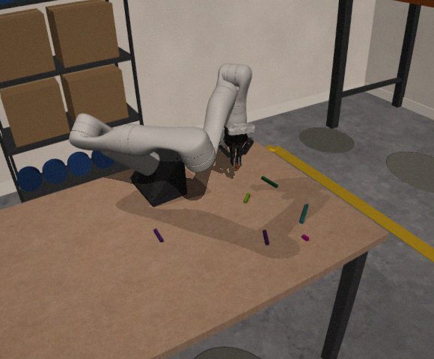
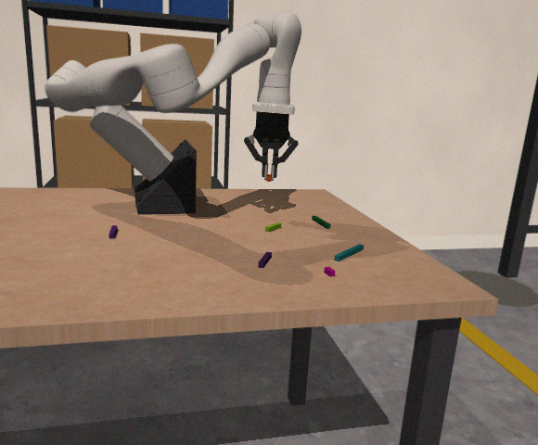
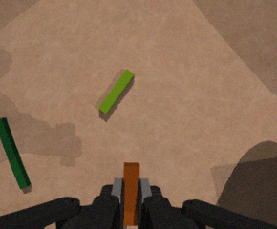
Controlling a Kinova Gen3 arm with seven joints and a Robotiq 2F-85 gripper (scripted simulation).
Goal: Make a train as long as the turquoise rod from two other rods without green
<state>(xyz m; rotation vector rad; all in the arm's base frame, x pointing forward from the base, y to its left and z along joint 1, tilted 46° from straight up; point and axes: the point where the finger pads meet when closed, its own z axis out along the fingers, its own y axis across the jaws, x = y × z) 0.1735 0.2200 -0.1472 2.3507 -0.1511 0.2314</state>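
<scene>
Now: the lime rod 8 cm ahead of my hand and 11 cm below it. From my hand the other things lie so: orange rod: 1 cm below; then turquoise rod: 24 cm ahead, 13 cm to the left, 11 cm below; then green rod: 3 cm ahead, 13 cm to the left, 11 cm below.
</scene>
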